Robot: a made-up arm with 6 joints. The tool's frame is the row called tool. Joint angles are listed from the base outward. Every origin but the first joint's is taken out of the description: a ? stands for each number. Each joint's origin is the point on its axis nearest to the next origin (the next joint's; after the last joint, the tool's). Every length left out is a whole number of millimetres.
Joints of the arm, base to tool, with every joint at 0 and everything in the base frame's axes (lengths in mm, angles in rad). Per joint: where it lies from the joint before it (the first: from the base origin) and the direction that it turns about. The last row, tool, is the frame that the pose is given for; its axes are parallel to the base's.
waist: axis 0 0 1 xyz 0 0 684
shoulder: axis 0 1 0 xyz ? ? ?
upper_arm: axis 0 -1 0 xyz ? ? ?
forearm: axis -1 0 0 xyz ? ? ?
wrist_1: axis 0 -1 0 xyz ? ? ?
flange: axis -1 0 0 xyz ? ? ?
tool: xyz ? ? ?
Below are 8 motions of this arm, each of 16 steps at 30 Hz.
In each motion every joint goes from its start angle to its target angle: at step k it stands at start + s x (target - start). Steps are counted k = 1, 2, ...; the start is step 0. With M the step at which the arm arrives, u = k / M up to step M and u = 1 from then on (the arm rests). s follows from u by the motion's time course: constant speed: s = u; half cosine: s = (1 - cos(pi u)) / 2; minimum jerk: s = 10 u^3 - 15 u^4 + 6 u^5.
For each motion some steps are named. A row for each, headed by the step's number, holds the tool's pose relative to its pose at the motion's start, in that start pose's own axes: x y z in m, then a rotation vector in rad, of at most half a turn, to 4 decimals.
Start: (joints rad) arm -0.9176 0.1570 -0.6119 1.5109 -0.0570 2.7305
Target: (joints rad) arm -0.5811 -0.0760 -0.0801 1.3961 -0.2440 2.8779
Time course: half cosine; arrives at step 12
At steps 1, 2, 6, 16:
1: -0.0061 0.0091 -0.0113 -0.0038 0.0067 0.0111
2: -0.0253 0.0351 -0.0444 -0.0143 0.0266 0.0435
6: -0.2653 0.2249 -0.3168 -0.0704 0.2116 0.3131
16: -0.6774 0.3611 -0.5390 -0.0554 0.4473 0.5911

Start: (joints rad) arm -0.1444 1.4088 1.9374 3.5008 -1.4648 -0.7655
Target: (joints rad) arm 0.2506 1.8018 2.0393 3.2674 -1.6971 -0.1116
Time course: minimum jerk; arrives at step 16
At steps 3, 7, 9, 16:
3: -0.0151 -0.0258 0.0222 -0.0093 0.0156 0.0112
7: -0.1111 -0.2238 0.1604 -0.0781 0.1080 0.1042
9: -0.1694 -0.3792 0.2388 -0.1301 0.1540 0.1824
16: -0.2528 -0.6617 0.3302 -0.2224 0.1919 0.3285

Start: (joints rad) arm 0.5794 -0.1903 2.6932 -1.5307 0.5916 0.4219
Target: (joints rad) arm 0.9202 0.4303 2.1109 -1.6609 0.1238 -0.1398
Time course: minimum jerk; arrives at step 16
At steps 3, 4, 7, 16:
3: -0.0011 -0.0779 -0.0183 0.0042 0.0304 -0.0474
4: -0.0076 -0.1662 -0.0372 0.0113 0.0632 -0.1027
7: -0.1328 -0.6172 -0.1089 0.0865 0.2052 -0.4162
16: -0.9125 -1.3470 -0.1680 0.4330 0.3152 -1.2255

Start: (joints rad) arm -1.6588 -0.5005 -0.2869 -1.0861 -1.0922 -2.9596
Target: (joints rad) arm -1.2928 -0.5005 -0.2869 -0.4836 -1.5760 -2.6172
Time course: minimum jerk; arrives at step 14
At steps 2, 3, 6, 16:
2: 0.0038 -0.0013 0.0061 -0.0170 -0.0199 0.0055
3: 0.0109 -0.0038 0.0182 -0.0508 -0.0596 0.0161
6: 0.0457 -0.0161 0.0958 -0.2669 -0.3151 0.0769
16: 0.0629 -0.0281 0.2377 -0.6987 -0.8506 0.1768

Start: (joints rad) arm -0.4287 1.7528 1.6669 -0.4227 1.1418 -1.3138
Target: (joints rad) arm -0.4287 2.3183 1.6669 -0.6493 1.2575 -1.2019
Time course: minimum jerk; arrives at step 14
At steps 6, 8, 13, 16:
6: -0.3051 -0.2030 0.1271 -0.0936 -0.0695 -0.1691
8: -0.5440 -0.3038 0.2293 -0.1726 -0.1175 -0.2884
13: -0.8894 -0.3759 0.3810 -0.2974 -0.1793 -0.4495
16: -0.8925 -0.3762 0.3824 -0.2986 -0.1798 -0.4509

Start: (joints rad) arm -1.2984 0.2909 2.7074 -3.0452 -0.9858 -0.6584
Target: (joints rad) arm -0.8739 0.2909 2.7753 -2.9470 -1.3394 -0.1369
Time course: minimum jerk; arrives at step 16
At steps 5, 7, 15, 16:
5: 0.0021 0.0288 -0.0514 -0.1264 0.0907 0.0079
7: -0.0014 0.0600 -0.1099 -0.2748 0.1901 0.0256
15: -0.0478 0.1394 -0.2817 -0.7478 0.4618 0.1298
16: -0.0481 0.1396 -0.2823 -0.7496 0.4627 0.1303

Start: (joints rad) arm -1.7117 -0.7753 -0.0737 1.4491 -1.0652 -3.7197
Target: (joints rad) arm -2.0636 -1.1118 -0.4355 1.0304 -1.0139 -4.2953
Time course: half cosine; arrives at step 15
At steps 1, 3, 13, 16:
1: -0.0010 0.0011 0.0032 0.0074 -0.0030 -0.0002
3: -0.0095 0.0090 0.0279 0.0650 -0.0259 -0.0008
13: -0.1266 0.0417 0.2782 0.6922 -0.2362 0.0712
16: -0.1332 0.0410 0.2906 0.7255 -0.2450 0.0783

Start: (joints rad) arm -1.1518 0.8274 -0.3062 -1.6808 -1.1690 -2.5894
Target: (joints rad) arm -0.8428 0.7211 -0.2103 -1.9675 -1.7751 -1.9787
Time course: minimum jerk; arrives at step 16
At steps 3, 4, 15, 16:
3: 0.0160 -0.0171 0.0156 -0.0380 -0.0293 -0.0231
4: 0.0336 -0.0361 0.0337 -0.0806 -0.0618 -0.0500
15: 0.2519 -0.2913 0.3947 -0.7301 -0.5128 -0.6471
16: 0.2523 -0.2918 0.3957 -0.7315 -0.5137 -0.6490

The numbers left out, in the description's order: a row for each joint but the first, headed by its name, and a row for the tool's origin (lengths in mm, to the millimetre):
shoulder: 97 0 0
upper_arm: 0 0 803
forearm: 931 0 233
wrist_1: 0 0 0
flange: 228 0 0
tool: 0 0 0

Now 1 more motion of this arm.
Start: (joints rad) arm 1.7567 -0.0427 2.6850 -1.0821 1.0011 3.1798
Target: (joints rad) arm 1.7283 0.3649 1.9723 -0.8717 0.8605 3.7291
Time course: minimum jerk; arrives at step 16
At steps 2, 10, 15, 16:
2: -0.0082 0.0176 0.0076 -0.0239 -0.0113 0.0050
10: -0.5540 0.8117 0.0394 -1.0331 -0.6095 0.1344
15: -0.8254 1.0678 -0.1224 -1.3826 -0.8968 0.1336
16: -0.8276 1.0696 -0.1241 -1.3853 -0.8992 0.1335

